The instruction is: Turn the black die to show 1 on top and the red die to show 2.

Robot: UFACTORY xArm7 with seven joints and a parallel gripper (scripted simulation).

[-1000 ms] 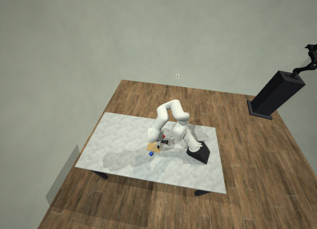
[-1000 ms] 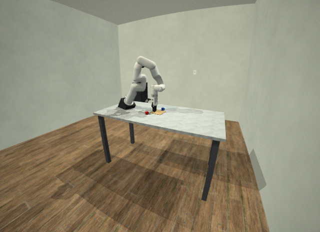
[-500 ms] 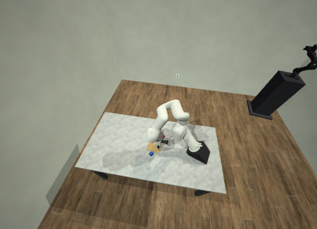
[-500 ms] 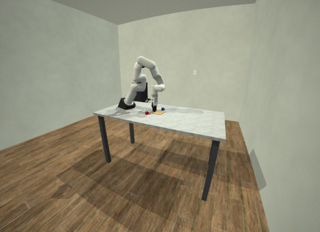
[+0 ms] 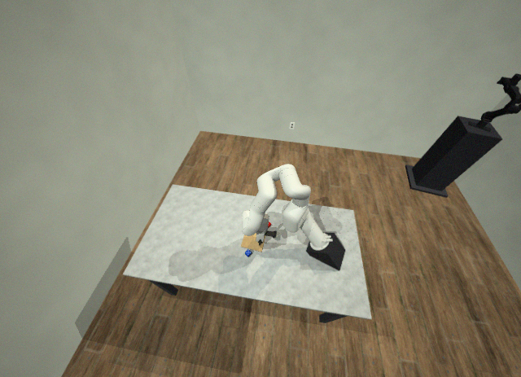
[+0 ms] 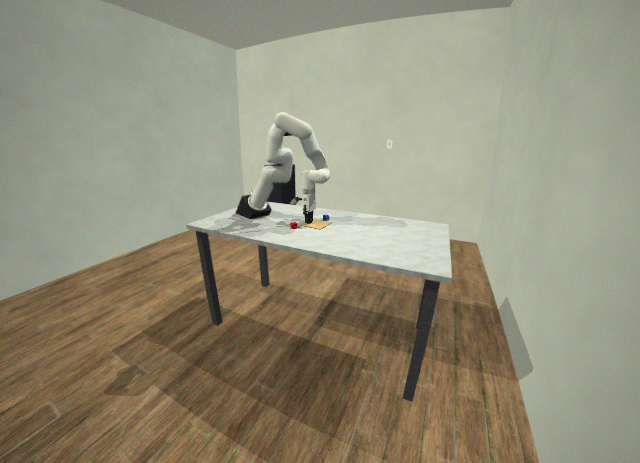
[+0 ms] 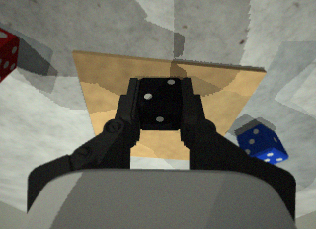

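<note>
My hand is 1 cm above the black die. From my hand the other things lie so: blue die (5 cm ahead, 11 cm to the left, 1 cm below); red die (2 cm behind, 12 cm to the right, 1 cm below); tan mat (4 cm ahead, 1 cm to the left, 3 cm below).
</note>
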